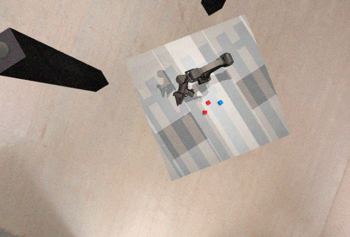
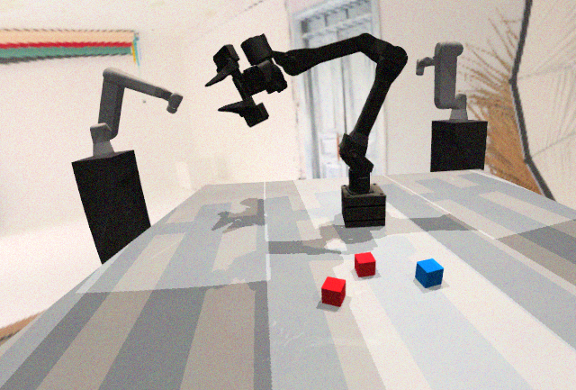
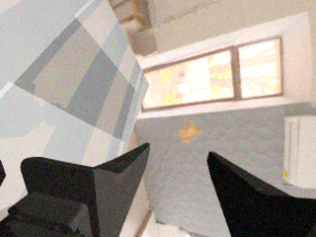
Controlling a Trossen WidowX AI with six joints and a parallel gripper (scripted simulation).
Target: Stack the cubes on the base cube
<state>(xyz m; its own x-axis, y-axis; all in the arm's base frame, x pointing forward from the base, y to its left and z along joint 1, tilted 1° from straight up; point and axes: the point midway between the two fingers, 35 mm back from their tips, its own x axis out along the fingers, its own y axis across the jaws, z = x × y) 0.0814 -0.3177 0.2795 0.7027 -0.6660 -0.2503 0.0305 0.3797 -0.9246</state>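
Right now the blue base cube is 370 mm to the left of my gripper tip, 340 mm below it and 190 mm ahead of it.
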